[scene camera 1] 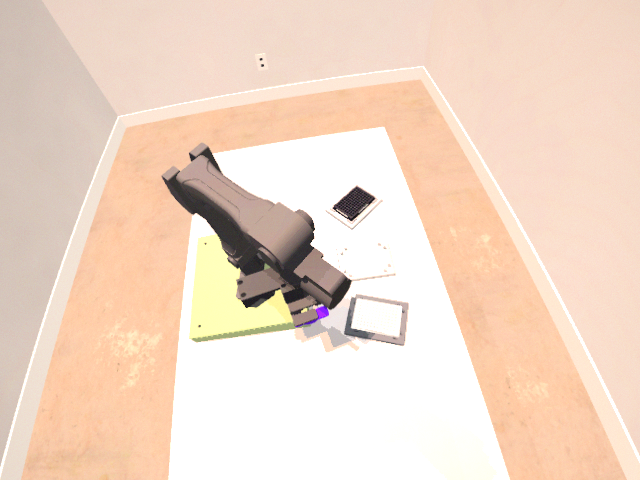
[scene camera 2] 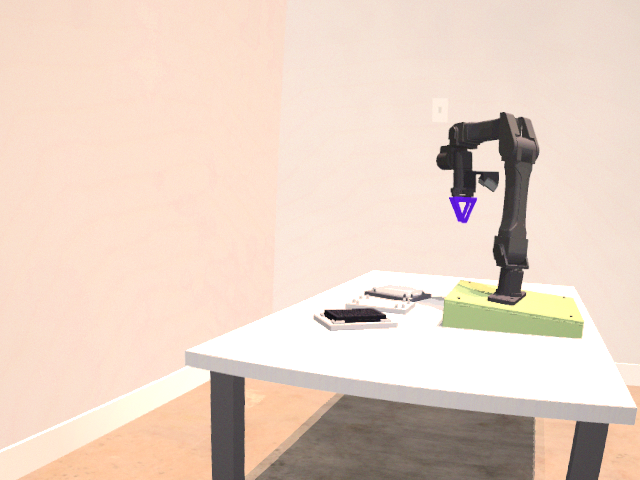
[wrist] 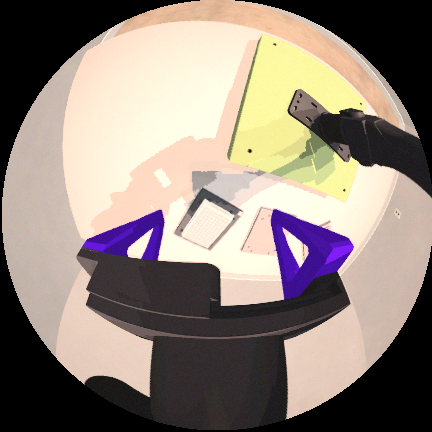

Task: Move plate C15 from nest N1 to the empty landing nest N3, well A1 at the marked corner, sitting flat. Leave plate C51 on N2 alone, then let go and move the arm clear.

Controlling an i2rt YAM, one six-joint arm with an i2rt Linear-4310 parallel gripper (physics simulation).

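Observation:
My gripper (scene camera 1: 313, 317) (scene camera 2: 463, 221) (wrist: 217, 214) is open and empty, pointing down high above the table. In the wrist view, a white plate (scene camera 1: 378, 317) (scene camera 2: 399, 289) (wrist: 207, 224) shows between the fingers, far below them. It sits in a dark grey nest (scene camera 1: 351, 319) (scene camera 2: 427, 296) (wrist: 223, 200). A white nest (scene camera 1: 372, 275) (scene camera 2: 382, 305) (wrist: 256, 234) with small pins stands empty in the middle of the row. A black plate (scene camera 1: 354, 202) (scene camera 2: 355, 314) sits in another white nest (scene camera 1: 353, 223) (scene camera 2: 364, 326). No plate labels, nest labels or corner mark can be read.
The arm stands on a yellow-green base block (scene camera 1: 232, 315) (scene camera 2: 511, 321) (wrist: 260, 100) beside the nests. All stand on a white table (scene camera 1: 310, 408) (scene camera 2: 413, 361) (wrist: 130, 90). The upper arm hangs over the block in scene camera 1.

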